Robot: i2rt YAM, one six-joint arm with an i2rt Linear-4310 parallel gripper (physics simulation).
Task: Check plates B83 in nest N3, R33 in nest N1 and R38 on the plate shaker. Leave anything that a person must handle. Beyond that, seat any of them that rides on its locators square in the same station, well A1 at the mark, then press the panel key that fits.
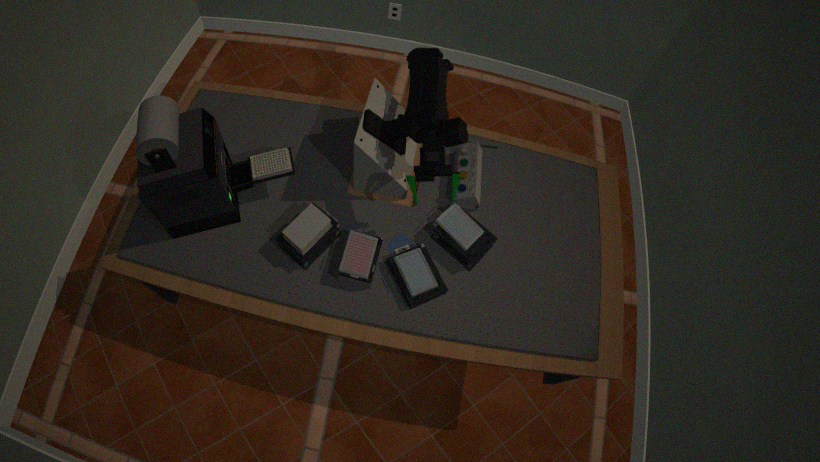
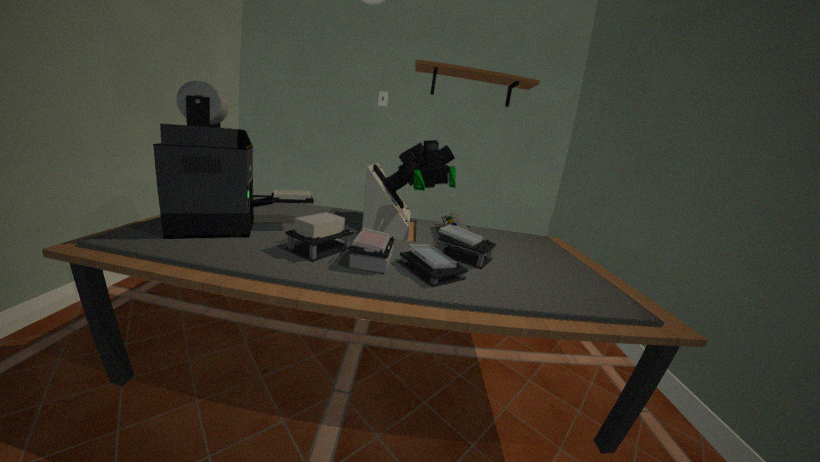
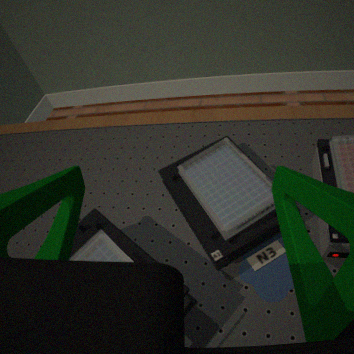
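My gripper [image 1: 434, 202] [image 2: 436, 187] [image 3: 178, 176] is open and empty, high above the table. A clear plate [image 1: 416, 272] [image 2: 433, 256] [image 3: 225, 187] lies on the black nest marked N3; it looks slightly turned there, and whether it rides up is unclear. The A1 tag [image 3: 217, 255] is at a nest corner. A pink-welled plate [image 1: 359, 254] [image 2: 372, 240] lies on what looks like the shaker, with a red light [image 3: 335, 255]. Another clear plate [image 1: 460, 227] [image 2: 460, 235] [image 3: 102, 248] and a thick pale plate [image 1: 306, 228] [image 2: 319, 224] lie on other nests. Their labels and plate codes are unreadable. The key panel [image 1: 475, 186] stands behind.
A flat blue patch [image 1: 400, 242] [image 3: 270, 285] lies beside N3's label [image 3: 266, 255]. A black machine [image 1: 186, 189] [image 2: 203, 189] with a roll on top stands at the left, its arm bearing a pale plate [image 1: 270, 162] [image 2: 292, 195]. A white slanted stand [image 1: 372, 166] [image 2: 375, 203] is near the arm.
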